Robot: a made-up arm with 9 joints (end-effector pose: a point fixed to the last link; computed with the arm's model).
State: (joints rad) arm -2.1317 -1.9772 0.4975 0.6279 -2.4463 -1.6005 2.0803 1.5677 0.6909
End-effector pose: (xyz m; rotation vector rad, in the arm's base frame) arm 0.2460 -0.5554 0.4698 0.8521 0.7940 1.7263
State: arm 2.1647 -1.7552 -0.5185 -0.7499 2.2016 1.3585 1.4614 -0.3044 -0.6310
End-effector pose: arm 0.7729 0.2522 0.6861 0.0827 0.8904 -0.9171
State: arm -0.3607 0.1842 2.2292 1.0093 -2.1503 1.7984 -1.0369 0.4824 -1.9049
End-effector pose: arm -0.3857 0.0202 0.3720 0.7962 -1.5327 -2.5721
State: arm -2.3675 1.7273 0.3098 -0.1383 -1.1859 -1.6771 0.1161 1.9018 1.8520
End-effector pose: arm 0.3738 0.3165 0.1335 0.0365 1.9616 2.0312
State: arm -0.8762 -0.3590 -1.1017 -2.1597 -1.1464 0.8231 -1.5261 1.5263 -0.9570
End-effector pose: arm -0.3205 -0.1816 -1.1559 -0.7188 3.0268 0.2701
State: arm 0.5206 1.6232 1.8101 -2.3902 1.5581 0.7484 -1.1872 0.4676 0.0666
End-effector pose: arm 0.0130 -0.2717 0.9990 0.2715 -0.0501 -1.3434
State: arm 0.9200 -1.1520 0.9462 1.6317 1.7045 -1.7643 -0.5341 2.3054 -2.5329
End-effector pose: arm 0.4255 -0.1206 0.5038 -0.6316 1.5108 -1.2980
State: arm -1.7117 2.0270 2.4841 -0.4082 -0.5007 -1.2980 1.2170 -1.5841 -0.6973
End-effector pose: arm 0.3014 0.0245 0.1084 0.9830 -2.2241 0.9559
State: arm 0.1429 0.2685 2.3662 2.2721 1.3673 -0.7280 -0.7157 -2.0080 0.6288
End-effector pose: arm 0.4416 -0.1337 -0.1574 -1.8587 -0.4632 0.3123
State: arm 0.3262 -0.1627 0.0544 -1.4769 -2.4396 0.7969 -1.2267 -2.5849 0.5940
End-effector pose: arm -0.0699 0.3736 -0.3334 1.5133 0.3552 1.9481
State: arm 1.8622 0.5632 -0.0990 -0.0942 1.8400 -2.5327 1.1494 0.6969 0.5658
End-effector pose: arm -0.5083 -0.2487 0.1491 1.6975 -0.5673 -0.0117
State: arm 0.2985 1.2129 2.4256 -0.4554 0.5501 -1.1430 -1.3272 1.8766 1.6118
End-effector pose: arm -0.4098 -0.5557 0.4261 -1.4472 -1.7367 0.6403
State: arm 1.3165 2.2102 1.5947 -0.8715 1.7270 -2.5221 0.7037 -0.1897 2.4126
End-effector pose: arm 0.0654 0.4698 0.7022 0.2115 1.5843 0.9365
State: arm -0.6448 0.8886 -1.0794 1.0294 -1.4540 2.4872 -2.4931 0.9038 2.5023
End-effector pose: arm 0.0288 -0.1496 0.1858 1.2294 0.1301 -1.0475
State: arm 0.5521 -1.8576 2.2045 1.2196 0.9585 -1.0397 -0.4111 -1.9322 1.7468
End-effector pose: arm 0.2541 -0.3603 -0.2692 1.5938 0.5431 -1.3891
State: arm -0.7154 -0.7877 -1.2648 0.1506 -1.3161 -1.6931 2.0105 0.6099 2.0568
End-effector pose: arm -0.4655 0.0158 -0.3310 -0.6461 -1.2252 1.6329
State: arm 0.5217 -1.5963 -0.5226 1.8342 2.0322 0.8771 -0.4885 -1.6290 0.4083
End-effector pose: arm 0.0058 0.5694 0.0537 -1.2972 -2.1870 0.5910
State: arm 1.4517 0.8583 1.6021 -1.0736 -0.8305 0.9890 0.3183 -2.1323 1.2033
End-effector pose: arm -0.7267 -0.2356 0.0298 -0.0059 -2.7885 -0.2982
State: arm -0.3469 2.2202 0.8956 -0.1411 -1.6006 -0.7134 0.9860 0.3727 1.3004
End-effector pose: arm 0.4566 -0.2781 0.0376 -1.4657 0.6111 -1.9542
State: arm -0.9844 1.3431 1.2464 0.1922 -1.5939 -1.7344 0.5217 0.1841 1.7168
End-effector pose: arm 0.2953 -0.2573 -0.1897 -1.7900 1.1489 -1.5897
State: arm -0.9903 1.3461 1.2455 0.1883 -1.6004 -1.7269 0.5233 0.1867 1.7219
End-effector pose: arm 0.2954 -0.2539 -0.1904 -1.7875 1.1521 -1.5843
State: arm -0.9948 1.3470 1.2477 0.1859 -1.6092 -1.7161 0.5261 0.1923 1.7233
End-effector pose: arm 0.2952 -0.2469 -0.1934 -1.7838 1.1568 -1.5718
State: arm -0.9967 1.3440 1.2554 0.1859 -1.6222 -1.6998 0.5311 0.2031 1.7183
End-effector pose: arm 0.2942 -0.2335 -0.2000 -1.7783 1.1645 -1.5469
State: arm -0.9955 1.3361 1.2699 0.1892 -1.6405 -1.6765 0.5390 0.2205 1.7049
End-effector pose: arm 0.2925 -0.2119 -0.2106 -1.7700 1.1745 -1.5063
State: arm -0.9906 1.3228 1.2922 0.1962 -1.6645 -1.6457 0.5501 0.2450 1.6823
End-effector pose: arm 0.2903 -0.1808 -0.2242 -1.7565 1.1865 -1.4499
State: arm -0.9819 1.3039 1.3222 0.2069 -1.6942 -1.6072 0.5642 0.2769 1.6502
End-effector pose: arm 0.2879 -0.1397 -0.2390 -1.7359 1.1989 -1.3797
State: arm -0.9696 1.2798 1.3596 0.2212 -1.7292 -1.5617 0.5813 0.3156 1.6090
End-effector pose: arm 0.2862 -0.0891 -0.2521 -1.7060 1.2096 -1.2990
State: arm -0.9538 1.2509 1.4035 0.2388 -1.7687 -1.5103 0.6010 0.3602 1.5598
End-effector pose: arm 0.2862 -0.0307 -0.2605 -1.6654 1.2171 -1.2134
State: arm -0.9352 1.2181 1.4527 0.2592 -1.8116 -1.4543 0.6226 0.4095 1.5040
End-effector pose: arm 0.2892 0.0328 -0.2615 -1.6137 1.2197 -1.1286
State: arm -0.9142 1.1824 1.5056 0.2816 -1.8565 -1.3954 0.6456 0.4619 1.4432
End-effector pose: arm 0.2961 0.0980 -0.2535 -1.5521 1.2170 -1.0502
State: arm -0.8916 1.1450 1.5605 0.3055 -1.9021 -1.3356 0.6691 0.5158 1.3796
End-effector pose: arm 0.3075 0.1607 -0.2363 -1.4834 1.2093 -0.9828
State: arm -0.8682 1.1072 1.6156 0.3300 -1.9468 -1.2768 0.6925 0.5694 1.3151
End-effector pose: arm 0.3234 0.2174 -0.2111 -1.4113 1.1971 -0.9291
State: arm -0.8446 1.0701 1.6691 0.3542 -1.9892 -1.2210 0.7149 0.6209 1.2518
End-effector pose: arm 0.3428 0.2656 -0.1804 -1.3398 1.1826 -0.8895
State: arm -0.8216 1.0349 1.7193 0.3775 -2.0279 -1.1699 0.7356 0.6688 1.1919
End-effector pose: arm 0.3645 0.3038 -0.1474 -1.2727 1.1671 -0.8637
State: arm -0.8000 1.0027 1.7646 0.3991 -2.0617 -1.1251 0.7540 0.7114 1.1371
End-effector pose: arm 0.3866 0.3320 -0.1150 -1.2129 1.1520 -0.8492
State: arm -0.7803 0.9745 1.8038 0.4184 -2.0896 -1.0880 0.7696 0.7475 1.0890
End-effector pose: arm 0.4075 0.3513 -0.0859 -1.1628 1.1382 -0.8433
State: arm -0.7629 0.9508 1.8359 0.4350 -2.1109 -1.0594 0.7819 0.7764 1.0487
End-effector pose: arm 0.4258 0.3634 -0.0622 -1.1237 1.1267 -0.8433
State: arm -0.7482 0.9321 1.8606 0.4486 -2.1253 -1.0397 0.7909 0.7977 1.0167
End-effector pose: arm 0.4404 0.3700 -0.0449 -1.0960 1.1170 -0.8467
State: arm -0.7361 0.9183 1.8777 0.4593 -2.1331 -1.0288 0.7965 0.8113 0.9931
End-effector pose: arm 0.4507 0.3729 -0.0344 -1.0792 1.1096 -0.8515
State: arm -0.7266 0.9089 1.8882 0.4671 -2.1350 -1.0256 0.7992 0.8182 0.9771
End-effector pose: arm 0.4571 0.3733 -0.0300 -1.0718 1.1041 -0.8564
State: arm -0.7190 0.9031 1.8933 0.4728 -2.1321 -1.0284 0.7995 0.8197 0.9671
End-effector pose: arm 0.4603 0.3721 -0.0305 -1.0717 1.1001 -0.8614
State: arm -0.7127 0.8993 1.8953 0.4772 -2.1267 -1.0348 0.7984 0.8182 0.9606
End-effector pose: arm 0.4614 0.3701 -0.0338 -1.0761 1.0970 -0.8658
